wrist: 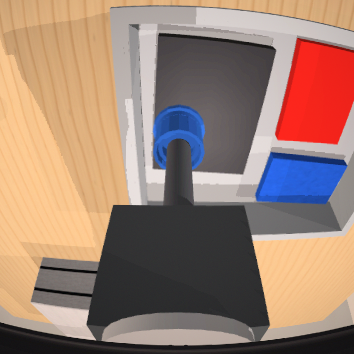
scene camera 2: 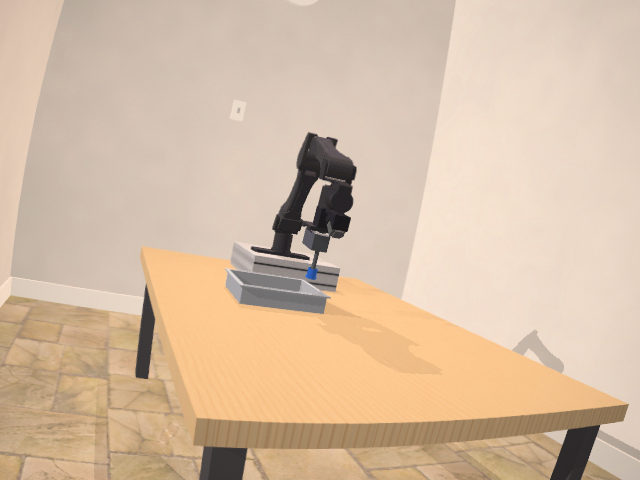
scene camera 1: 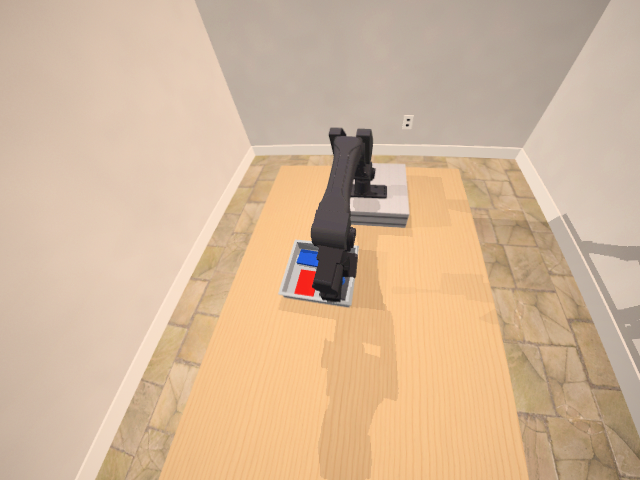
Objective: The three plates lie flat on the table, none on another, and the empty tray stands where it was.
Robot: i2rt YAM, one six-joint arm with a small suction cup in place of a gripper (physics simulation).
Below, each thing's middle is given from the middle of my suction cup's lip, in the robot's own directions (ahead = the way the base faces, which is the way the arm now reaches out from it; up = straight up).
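The black plate (wrist: 225, 80) sits 90 mm below my suction cup, 30 mm behind it and 20 mm to the right of it. I also see the red plate (wrist: 310, 109), which is 130 mm to the right of my suction cup, 10 mm behind it and 90 mm below it. As for the grey tray (scene camera 2: 249, 288), that is 50 mm behind my suction cup, 80 mm to the right of it and 70 mm below it, while the blue plate (wrist: 287, 177) lies 120 mm behind my suction cup, 130 mm to the right of it and 80 mm below it.
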